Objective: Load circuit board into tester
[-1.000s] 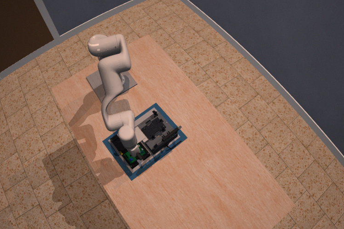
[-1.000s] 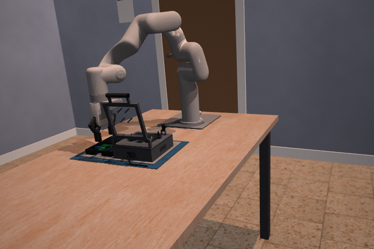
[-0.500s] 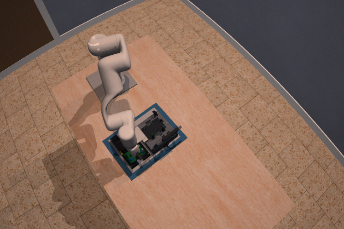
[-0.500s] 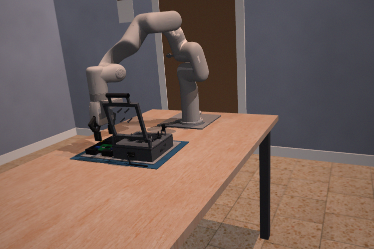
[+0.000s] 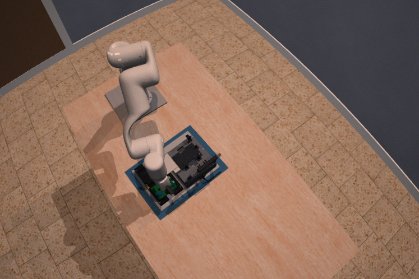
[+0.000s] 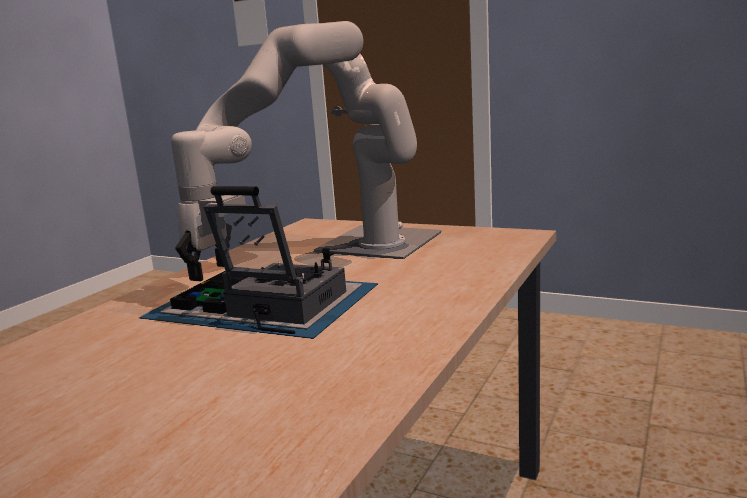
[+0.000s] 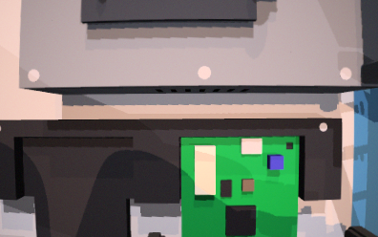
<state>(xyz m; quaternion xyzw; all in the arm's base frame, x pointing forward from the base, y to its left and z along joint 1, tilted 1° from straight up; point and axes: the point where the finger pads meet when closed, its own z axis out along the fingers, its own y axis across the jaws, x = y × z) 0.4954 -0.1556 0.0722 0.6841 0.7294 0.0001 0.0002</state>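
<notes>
My gripper is now 6 cm above the green circuit board. The rest, counted from my hand: tester lid: 17 cm to the left, 11 cm above, 7 cm ahead.
</notes>
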